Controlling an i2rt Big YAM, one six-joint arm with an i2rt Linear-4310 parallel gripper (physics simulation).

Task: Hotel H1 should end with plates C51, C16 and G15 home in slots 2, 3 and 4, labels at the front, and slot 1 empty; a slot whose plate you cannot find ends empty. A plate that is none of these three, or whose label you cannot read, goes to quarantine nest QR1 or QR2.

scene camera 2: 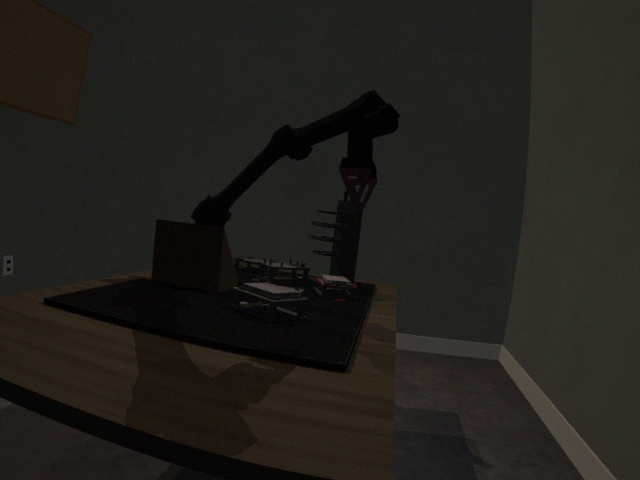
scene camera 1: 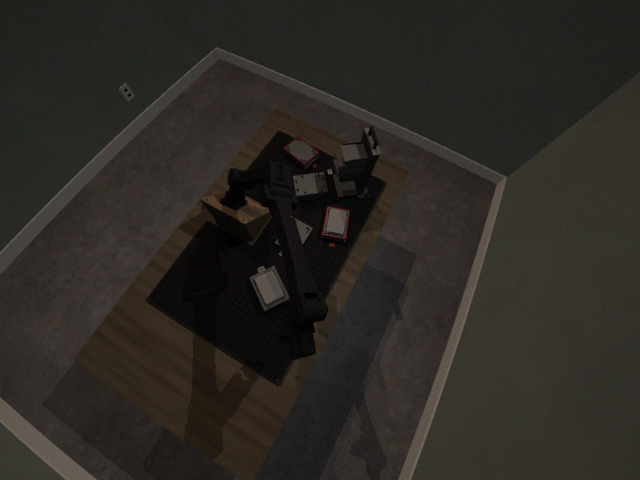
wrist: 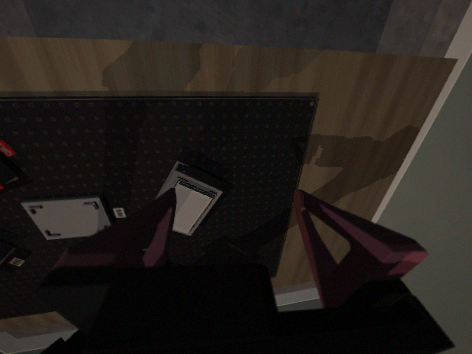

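Pixels of known places: gripper, fingertip midpoint: [scene camera 2: 358, 206] [wrist: 237, 194]; arm's base at its link origin: [scene camera 2: 191, 248] [scene camera 1: 233, 203].
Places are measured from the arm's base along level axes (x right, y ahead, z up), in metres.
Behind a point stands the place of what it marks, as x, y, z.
Observation:
My gripper [scene camera 2: 360, 206] {0.378, 0.512, 0.180} [wrist: 237, 194] {0.378, 0.512, 0.180} is open and empty, high above the mat. The hotel [scene camera 1: 370, 173] {-0.369, 0.533, 0.086} [scene camera 2: 349, 248] {-0.369, 0.504, 0.039} is a dark tower with several shelves; a light plate-like top [scene camera 1: 353, 151] {-0.384, 0.426, 0.166} shows on it, slot contents unclear. A grey-rimmed piece with a light rectangular top [scene camera 1: 268, 287] {0.280, 0.320, -0.042} [scene camera 2: 268, 290] {0.320, 0.325, -0.042} [wrist: 194, 207] {0.304, 0.326, -0.042} stands below, near the left finger in the wrist view. A red-rimmed nest with a light top [scene camera 1: 336, 222] {-0.134, 0.473, -0.052} [scene camera 2: 334, 280] {-0.099, 0.469, -0.055} stands before the hotel; another red-rimmed one [scene camera 1: 301, 151] {-0.458, 0.137, -0.066} is at the back. I cannot read any plate label.
A flat light nest with dark corner brackets [scene camera 1: 303, 230] {-0.045, 0.338, -0.095} [wrist: 70, 217] {-0.001, 0.315, -0.094} lies mid-mat, partly under the arm in scene camera 1. A light piece with dark pins [scene camera 1: 310, 184] {-0.272, 0.274, -0.046} stands beside the hotel. The wooden arm base [scene camera 1: 240, 219] {0.082, 0.103, 0.072} [scene camera 2: 191, 253] {0.087, 0.034, -0.007} stands at the mat's edge. The scene is dim.

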